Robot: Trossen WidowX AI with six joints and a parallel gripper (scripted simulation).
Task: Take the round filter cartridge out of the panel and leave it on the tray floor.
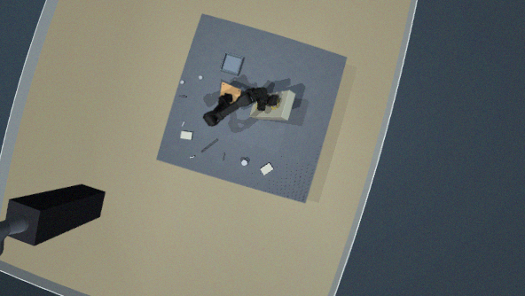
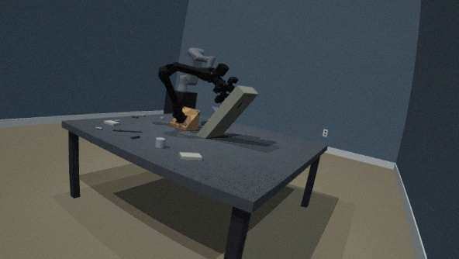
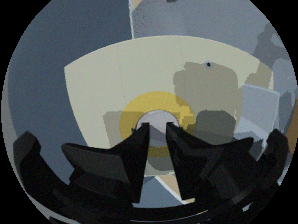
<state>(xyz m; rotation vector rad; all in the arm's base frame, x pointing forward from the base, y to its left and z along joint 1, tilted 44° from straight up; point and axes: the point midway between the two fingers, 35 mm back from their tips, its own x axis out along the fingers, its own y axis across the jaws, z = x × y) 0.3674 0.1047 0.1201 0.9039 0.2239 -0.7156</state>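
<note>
The round grey filter cartridge is 1 cm ahead of my gripper tip and 1 cm below it. Also, from my gripper tip: beige service panel 4 cm behind, 8 cm below; then square grey tray 44 cm behind, 29 cm to the left, 23 cm below.
</note>
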